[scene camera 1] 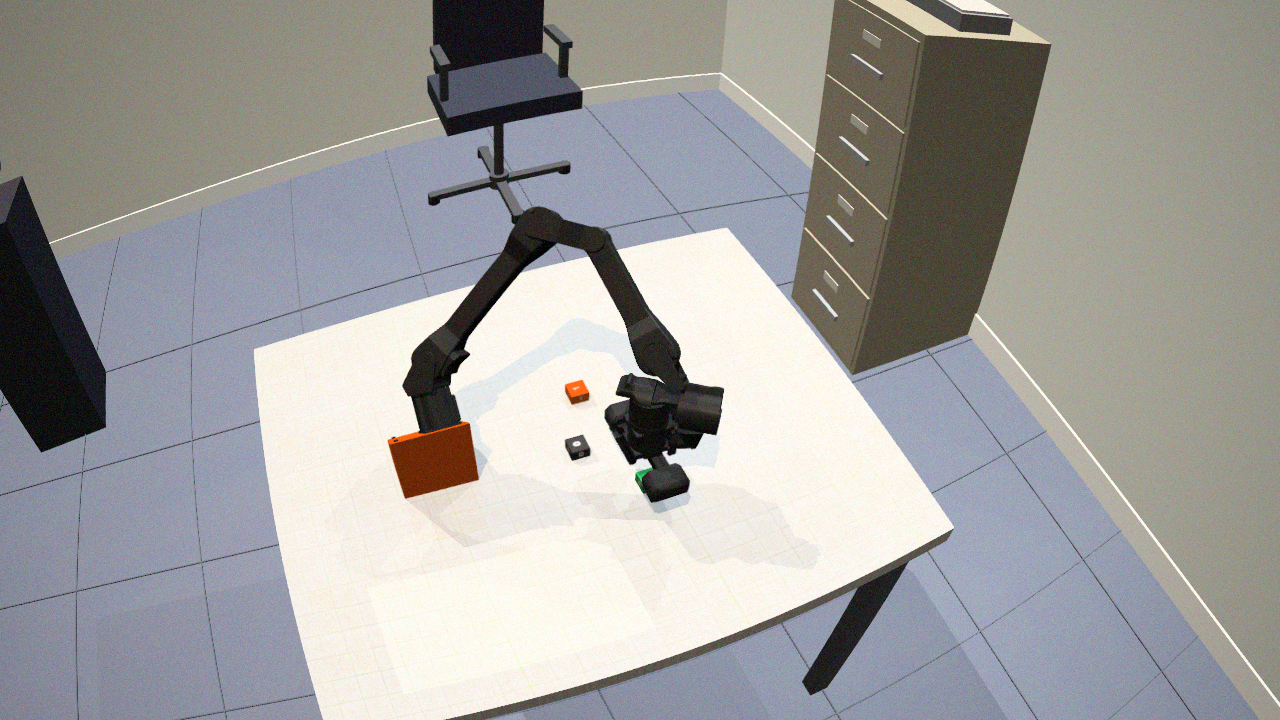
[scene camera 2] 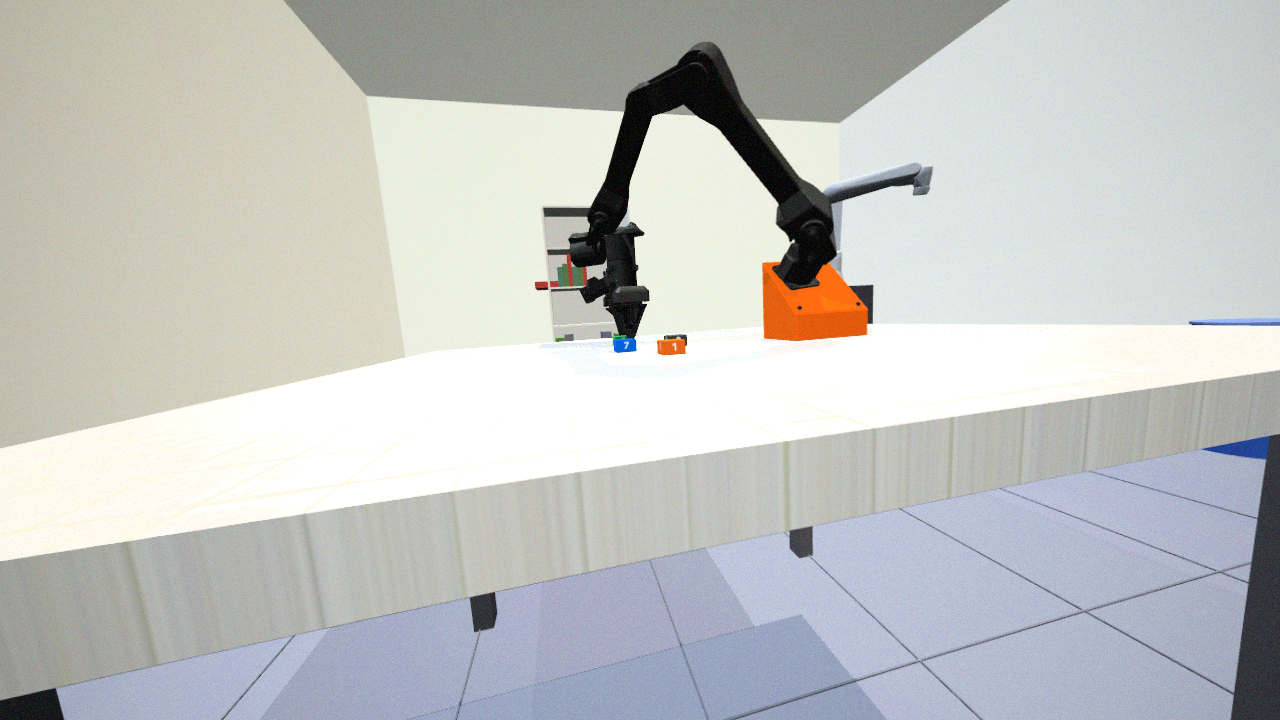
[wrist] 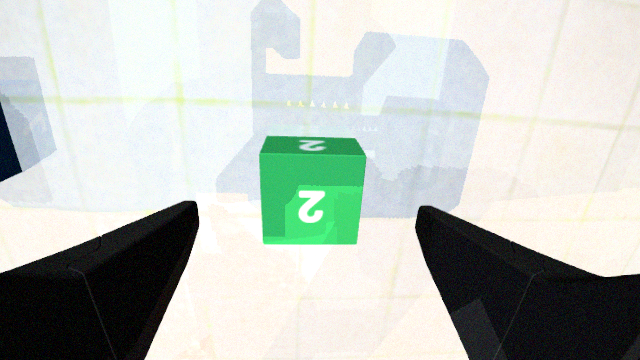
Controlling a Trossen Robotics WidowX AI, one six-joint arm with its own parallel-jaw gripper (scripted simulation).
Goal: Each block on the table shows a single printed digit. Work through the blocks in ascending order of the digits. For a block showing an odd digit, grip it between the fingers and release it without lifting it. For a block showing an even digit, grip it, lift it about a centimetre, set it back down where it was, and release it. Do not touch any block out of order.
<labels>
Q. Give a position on a green block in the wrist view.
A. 311, 188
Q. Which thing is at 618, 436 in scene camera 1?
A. My gripper.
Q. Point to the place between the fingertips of my gripper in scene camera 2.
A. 626, 340
</labels>
